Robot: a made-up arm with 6 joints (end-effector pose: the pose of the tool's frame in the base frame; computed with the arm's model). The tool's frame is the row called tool. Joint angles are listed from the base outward.
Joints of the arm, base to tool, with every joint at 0 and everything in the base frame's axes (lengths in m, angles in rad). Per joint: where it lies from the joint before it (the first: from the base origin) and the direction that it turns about. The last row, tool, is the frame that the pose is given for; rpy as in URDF.
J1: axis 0 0 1 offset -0.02 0 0.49
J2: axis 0 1 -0.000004 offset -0.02 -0.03 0.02
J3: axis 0 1 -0.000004 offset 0.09 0 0.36
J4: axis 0 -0.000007 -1 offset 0.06 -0.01 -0.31
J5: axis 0 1 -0.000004 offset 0.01 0 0.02
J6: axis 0 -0.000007 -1 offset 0.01 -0.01 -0.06
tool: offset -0.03 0 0.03 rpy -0.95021 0.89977 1.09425
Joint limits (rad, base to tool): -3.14..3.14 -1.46..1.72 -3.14..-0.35 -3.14..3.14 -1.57..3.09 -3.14..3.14
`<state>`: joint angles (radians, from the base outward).
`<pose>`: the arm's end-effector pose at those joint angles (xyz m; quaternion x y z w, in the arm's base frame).
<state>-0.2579 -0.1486 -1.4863 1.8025 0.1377 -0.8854</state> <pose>0.2932 -0.1131 0.9281 -0.5226 -0.3115 -0.1943 0.7695</pose>
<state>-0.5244 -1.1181 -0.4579 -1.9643 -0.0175 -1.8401</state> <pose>-0.0065 -0.0064 0.8351 0.1644 -0.1755 -0.5251 0.8164</pose>
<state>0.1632 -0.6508 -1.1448 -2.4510 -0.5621 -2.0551</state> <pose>0.0935 0.0366 0.9648 -0.1146 -0.1594 0.0271 0.9802</pose>
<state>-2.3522 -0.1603 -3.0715 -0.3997 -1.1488 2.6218</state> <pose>0.0527 0.0949 1.1385 -0.8279 -0.5238 -0.0017 0.2006</pose>
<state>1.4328 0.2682 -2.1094 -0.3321 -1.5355 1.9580</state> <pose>0.0445 0.3922 0.9947 0.6391 -0.6275 0.2349 0.3775</pose>
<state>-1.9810 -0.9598 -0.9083 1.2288 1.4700 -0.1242</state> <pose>-0.0366 0.0220 0.9083 -0.4757 -0.0232 -0.3477 0.8076</pose>
